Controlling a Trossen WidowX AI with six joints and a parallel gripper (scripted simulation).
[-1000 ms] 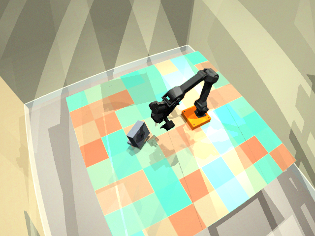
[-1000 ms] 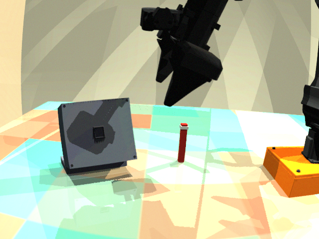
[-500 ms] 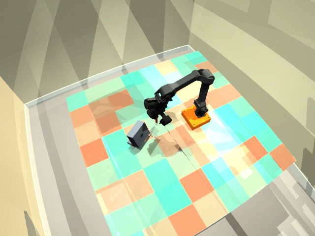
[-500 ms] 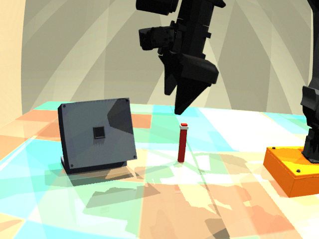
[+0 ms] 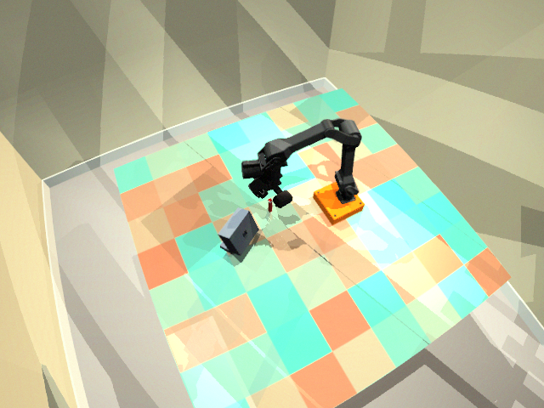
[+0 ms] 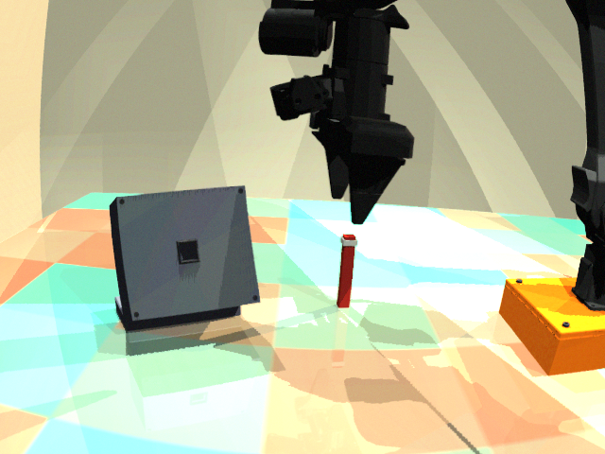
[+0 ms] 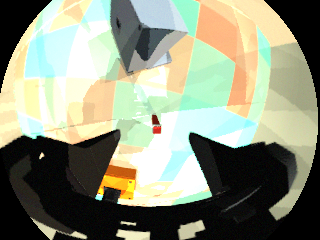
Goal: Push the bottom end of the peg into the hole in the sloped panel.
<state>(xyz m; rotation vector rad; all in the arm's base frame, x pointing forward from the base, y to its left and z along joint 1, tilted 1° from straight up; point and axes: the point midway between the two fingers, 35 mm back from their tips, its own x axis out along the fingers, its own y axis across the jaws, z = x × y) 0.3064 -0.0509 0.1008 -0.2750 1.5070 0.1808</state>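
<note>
Now: the red square peg 10 mm behind my gripper tip, 10 mm to the right of it and 50 mm below it. From my gripper tip the other things lie so: grey sloped panel (150 mm ahead, 80 mm to the left, 30 mm below).
</note>
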